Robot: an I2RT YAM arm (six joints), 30 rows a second.
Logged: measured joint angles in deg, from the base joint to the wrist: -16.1 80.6 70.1 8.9 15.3 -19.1; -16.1 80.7 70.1 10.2 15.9 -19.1; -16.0 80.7 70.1 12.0 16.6 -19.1; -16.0 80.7 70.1 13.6 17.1 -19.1; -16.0 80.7 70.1 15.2 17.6 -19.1; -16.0 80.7 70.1 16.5 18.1 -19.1; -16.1 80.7 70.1 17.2 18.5 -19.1; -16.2 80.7 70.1 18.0 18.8 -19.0; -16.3 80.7 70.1 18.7 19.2 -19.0
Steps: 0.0 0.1 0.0 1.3 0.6 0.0; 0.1 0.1 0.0 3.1 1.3 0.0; 0.1 0.1 0.0 4.7 1.8 0.0; 0.1 0.1 0.0 6.3 2.3 0.0; 0.1 0.1 0.0 7.6 2.8 0.0; 0.0 0.1 0.0 8.3 3.2 0.0; -0.1 0.1 0.0 9.1 3.5 0.1; -0.2 0.1 0.0 9.8 3.9 0.1
